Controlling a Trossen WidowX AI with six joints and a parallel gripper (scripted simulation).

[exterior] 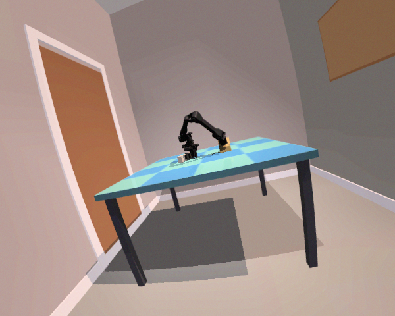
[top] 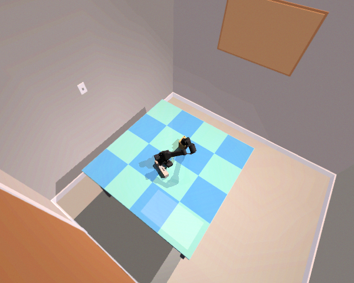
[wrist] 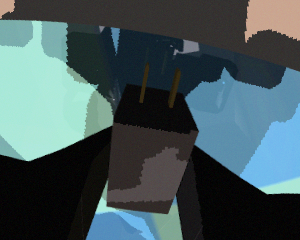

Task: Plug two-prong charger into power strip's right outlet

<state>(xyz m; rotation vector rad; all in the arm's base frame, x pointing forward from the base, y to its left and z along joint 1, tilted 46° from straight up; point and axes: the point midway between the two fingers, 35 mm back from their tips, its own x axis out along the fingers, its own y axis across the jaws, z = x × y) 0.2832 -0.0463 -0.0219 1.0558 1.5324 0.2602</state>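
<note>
My gripper tip is now 20 mm short of the two-prong charger, 10 mm to the left of it and 10 mm below it.
</note>
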